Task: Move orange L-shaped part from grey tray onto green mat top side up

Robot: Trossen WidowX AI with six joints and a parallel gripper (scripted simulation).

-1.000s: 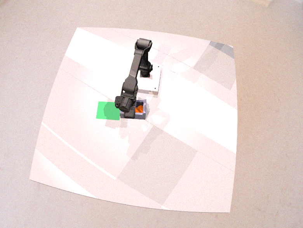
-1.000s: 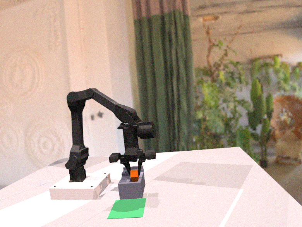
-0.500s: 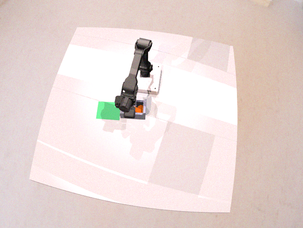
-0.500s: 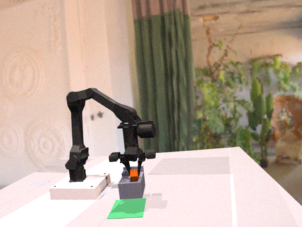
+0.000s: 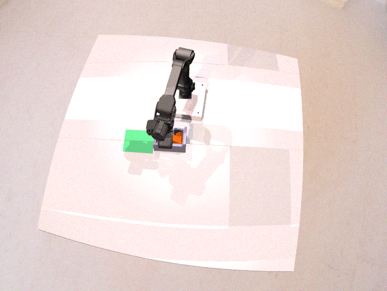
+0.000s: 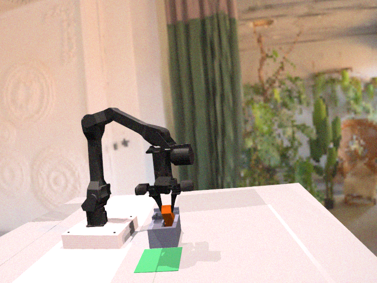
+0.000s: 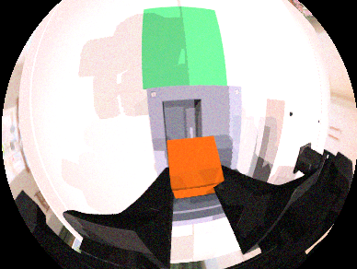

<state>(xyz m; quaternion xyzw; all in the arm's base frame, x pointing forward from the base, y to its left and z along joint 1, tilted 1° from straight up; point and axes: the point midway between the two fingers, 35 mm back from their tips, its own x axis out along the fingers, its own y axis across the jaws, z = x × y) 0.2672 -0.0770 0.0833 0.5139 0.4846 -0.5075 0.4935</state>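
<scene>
Now: gripper tip 20 mm past the green mat, 140 mm to the left of it and 110 mm above it. From my gripper tip the other things lie so: orange L-shaped part 10 mm behind, 30 mm to the left, 30 mm below.
</scene>
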